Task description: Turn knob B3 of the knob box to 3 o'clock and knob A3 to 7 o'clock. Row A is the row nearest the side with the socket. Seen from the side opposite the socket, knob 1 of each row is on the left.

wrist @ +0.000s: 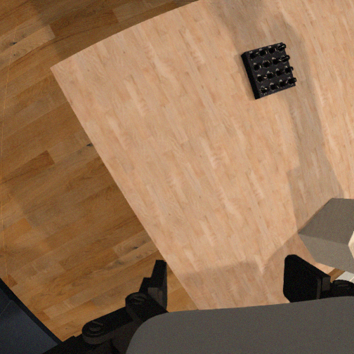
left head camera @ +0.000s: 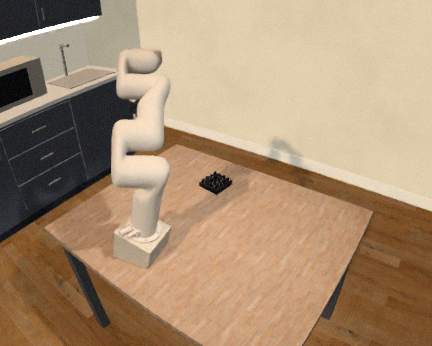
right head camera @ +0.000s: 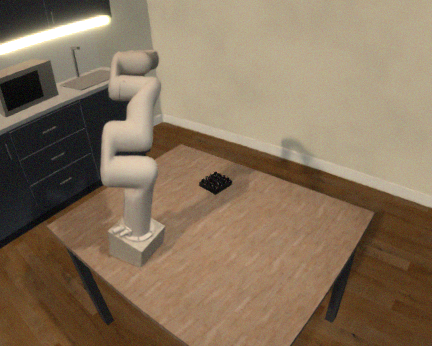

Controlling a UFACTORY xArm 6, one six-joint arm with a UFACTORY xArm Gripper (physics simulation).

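Where they show: gripper, between the fingertips: (left head camera: 136, 115); arm's base, origin of its link: (left head camera: 143, 229) (right head camera: 136, 228).
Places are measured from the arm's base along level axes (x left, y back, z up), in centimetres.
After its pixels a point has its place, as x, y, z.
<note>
The knob box (left head camera: 215, 183) {7.9, -46.6, -8.8} (right head camera: 215, 183) {7.8, -46.9, -8.8} (wrist: 270, 71) is a small black square block with a grid of black knobs on top. It lies on the table beyond the arm's base in both head views and at the upper right in the wrist view. The knobs are too small to read their pointing directions, and I cannot tell which side has the socket. My gripper (wrist: 226, 278) is open, with its two black fingers wide apart and nothing between them. It is high above the table and far from the box; in the head views it is hidden behind the arm.
The wooden table (left head camera: 240, 260) {-28.4, -18.8, -11.6} (right head camera: 235, 265) {-30.6, -17.7, -11.6} (wrist: 185, 150) carries the arm's pale base block (left head camera: 135, 250) {-3.3, 6.9, -3.3} (right head camera: 130, 247) {-4.5, 6.5, -2.0} (wrist: 327, 230). A kitchen counter with a microwave (left head camera: 20, 82) (right head camera: 27, 87) and a sink (left head camera: 82, 78) (right head camera: 87, 79) stands at the left, beyond the table.
</note>
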